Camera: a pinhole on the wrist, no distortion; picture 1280 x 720 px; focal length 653.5 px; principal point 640.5 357.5 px. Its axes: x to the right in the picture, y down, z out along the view. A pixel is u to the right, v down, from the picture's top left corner.
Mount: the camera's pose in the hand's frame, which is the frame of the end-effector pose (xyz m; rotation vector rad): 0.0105 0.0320 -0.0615 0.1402 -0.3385 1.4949
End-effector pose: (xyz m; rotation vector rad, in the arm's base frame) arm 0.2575 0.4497 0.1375 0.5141 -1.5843 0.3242
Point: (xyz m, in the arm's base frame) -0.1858 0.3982 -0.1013
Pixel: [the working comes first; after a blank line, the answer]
In the camera's frame: 0.2595 0.1816 0.4560

1012 618
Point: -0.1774 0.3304 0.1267
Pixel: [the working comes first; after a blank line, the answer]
In the camera's frame: 0.2335 -0.0547 0.4434

985 277
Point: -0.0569 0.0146 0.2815
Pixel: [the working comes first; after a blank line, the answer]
In the camera's frame: -0.0468 -0.2739 0.5510

585 33
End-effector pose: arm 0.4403 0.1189 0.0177 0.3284 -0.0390 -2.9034
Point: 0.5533 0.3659 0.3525
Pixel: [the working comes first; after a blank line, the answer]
In the camera's frame: -0.1195 0.1824 0.4450

465 625
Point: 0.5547 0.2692 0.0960
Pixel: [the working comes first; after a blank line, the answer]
In the camera's frame: -0.1153 0.1428 0.1738

outside the picture
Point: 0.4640 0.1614 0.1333
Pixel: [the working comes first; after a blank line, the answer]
In the camera's frame: -0.0106 0.0424 0.1874

604 505
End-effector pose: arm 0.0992 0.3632 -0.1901 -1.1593 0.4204 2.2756
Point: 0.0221 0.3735 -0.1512
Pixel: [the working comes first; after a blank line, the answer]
In the camera's frame: 0.0489 -0.0137 0.1294

887 288
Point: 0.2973 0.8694 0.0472
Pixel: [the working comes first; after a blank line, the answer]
In the camera's frame: -0.4287 0.0510 0.4882

67 426
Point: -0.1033 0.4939 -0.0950
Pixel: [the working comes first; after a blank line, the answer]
In the camera's frame: 0.0849 -0.0886 0.2921

830 159
